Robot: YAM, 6 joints.
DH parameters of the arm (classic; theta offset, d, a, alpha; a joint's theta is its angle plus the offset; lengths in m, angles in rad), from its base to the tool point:
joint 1: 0 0.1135 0.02 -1.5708
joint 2: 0 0 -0.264 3.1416
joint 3: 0.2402 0 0.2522 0
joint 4: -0.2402 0 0.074 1.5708
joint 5: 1.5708 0 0 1.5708
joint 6: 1.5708 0.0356 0 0
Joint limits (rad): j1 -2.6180..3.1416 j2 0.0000..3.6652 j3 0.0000..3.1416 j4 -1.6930..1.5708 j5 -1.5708..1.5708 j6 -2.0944..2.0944
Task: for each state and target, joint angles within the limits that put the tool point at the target. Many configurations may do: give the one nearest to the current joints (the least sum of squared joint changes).
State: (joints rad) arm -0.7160 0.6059 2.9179 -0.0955 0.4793 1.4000
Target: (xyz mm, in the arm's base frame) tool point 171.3 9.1 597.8
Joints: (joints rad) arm 0.1194 1.2147 1.9630 -0.5024 0.3250 1.4000
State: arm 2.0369 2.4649 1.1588 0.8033 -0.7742 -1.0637
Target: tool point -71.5 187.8 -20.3
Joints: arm 1.8020 2.2301 0.3466 0.6873 -0.8420 -1.0637
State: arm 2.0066 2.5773 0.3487 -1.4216 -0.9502 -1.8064
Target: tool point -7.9 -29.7 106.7
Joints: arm 2.2146 2.5248 0.0238 -0.9977 -0.7454 -1.8064
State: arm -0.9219 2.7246 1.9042 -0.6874 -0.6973 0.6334
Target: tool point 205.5 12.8 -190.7
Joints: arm -0.0585 3.1452 1.3573 -0.8145 -0.7705 0.6334
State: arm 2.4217 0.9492 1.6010 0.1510 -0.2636 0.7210
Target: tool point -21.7 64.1 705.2
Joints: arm 1.9014 1.2730 2.2315 0.3026 0.0079 0.7210
